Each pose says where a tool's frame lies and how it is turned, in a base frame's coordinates. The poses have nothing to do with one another.
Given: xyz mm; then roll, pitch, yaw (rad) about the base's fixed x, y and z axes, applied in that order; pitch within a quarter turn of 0, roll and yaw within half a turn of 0.
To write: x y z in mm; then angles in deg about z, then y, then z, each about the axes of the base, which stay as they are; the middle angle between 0 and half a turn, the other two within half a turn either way. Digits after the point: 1 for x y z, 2 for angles.
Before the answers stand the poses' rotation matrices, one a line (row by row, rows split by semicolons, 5 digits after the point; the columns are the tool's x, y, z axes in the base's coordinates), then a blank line. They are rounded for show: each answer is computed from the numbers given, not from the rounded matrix.
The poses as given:
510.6 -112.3 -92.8 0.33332 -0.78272 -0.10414
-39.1 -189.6 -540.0 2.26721 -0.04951 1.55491
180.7 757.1 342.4 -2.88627 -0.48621 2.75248
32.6 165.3 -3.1 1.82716 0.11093 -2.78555
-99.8 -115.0 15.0 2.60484 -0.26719 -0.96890
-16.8 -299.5 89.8 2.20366 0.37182 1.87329
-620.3 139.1 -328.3 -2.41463 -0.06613 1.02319
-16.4 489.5 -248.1 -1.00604 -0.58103 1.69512
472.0 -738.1 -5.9 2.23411 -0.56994 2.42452
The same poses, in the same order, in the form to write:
0.70516 -0.13125 -0.69680; -0.07370 0.96383 -0.25614; 0.70521 0.23197 0.66998
0.01587 0.64079 0.76756; 0.99865 -0.04815 0.01956; 0.04949 0.76621 -0.64068
-0.81802 0.25788 -0.51414; 0.33540 0.94002 -0.06215; 0.46728 -0.22329 -0.85545
-0.93152 -0.18875 -0.31087; -0.34643 0.20034 0.91644; -0.11070 0.96137 -0.25201
0.54612 -0.78479 -0.29302; -0.79502 -0.37530 -0.47655; 0.26402 0.49320 -0.82888
-0.27755 0.47733 0.83374; 0.88937 0.45585 0.03508; -0.36331 0.75124 -0.55104
0.51951 0.66080 -0.54171; 0.85191 -0.35153 0.38818; 0.06608 -0.66315 -0.74556
-0.10365 -0.58857 -0.80177; 0.82945 0.39371 -0.39625; 0.54889 -0.70610 0.44738
-0.63459 0.72511 0.26741; 0.55330 0.18469 0.81225; 0.53958 0.66341 -0.51840

510.6 -112.3 -92.8 161.79 47.93 -159.82
-39.1 -189.6 -540.0 93.70 129.84 1.46
180.7 757.1 342.4 -154.46 148.81 -173.11
32.6 165.3 -3.1 83.43 104.60 108.74
-99.8 -115.0 15.0 118.16 145.98 -121.59
-16.8 -299.5 89.8 64.19 123.44 2.41
-620.3 139.1 -328.3 -95.69 138.21 144.38
-16.4 489.5 -248.1 -127.86 63.42 -153.70
472.0 -738.1 -5.9 129.12 121.23 71.78

